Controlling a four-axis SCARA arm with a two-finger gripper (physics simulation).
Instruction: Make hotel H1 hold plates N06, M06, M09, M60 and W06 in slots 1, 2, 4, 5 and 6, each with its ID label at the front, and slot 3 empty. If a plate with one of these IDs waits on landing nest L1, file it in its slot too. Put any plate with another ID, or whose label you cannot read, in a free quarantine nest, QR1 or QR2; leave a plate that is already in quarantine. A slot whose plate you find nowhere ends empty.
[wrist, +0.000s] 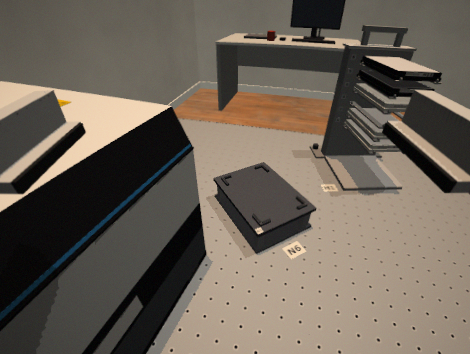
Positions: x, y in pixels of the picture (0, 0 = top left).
Scene:
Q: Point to my gripper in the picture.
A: At 234, 108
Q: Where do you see a black instrument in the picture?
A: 79, 301

